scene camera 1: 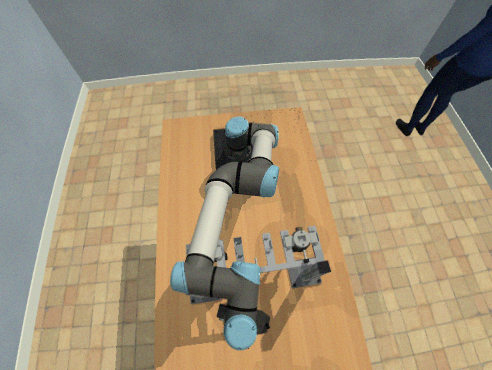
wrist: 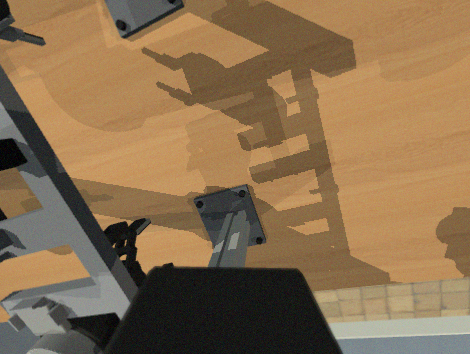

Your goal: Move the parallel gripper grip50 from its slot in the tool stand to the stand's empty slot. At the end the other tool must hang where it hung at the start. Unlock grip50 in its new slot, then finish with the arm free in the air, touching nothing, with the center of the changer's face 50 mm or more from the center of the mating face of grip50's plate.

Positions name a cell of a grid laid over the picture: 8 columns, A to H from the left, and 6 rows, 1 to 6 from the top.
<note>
I see a tool stand (scene camera 1: F5).
The tool stand also shows in the wrist view (wrist: B4).
</note>
